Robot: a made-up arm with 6 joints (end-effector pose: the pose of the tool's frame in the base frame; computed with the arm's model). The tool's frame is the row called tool. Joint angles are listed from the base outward.
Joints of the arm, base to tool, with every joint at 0 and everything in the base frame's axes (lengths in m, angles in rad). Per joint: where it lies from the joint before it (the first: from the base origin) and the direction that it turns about. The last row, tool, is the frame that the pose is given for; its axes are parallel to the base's.
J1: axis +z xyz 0 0 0.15
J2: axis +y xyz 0 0.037 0
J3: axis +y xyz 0 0 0.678
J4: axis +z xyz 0 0 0.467
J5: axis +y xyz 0 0 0
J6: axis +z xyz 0 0 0.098
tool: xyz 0 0 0
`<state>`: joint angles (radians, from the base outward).
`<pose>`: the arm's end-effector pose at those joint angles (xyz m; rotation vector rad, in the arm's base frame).
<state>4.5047 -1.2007 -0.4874 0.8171 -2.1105 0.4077</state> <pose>0.1905 1.0218 0.2893 -2.2790 -1.4713 1.5175</pose>
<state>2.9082 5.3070 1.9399 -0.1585 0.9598 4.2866</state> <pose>0.0787 -0.0437 0.7632 -1.2321 -1.4958 0.4265</pose>
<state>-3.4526 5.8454 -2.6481 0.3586 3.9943 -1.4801</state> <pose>0.2259 -0.0843 0.3583 -0.8564 -0.3882 0.9127</pose>
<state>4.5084 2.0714 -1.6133 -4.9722 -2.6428 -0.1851</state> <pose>-0.1606 -0.7352 0.1716 -0.2094 -2.5749 -0.8220</pose>
